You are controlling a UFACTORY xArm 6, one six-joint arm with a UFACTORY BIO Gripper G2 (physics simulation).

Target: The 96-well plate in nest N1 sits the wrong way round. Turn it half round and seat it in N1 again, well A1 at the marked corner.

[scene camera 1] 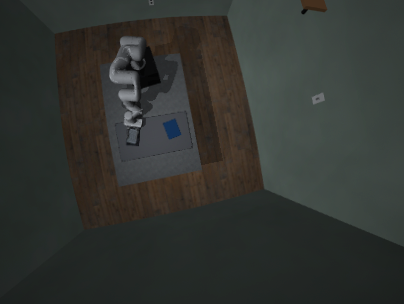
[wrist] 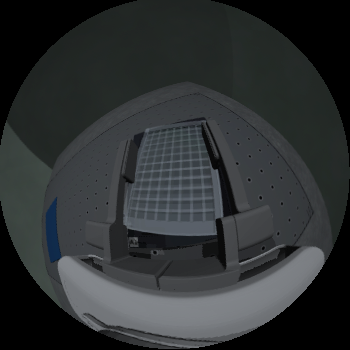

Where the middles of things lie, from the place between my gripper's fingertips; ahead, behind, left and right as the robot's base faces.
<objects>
Right now the pale 96-well plate (wrist: 176,191) is 2 cm behind my hand, 1 cm to the left of it and 2 cm below it.
</objects>
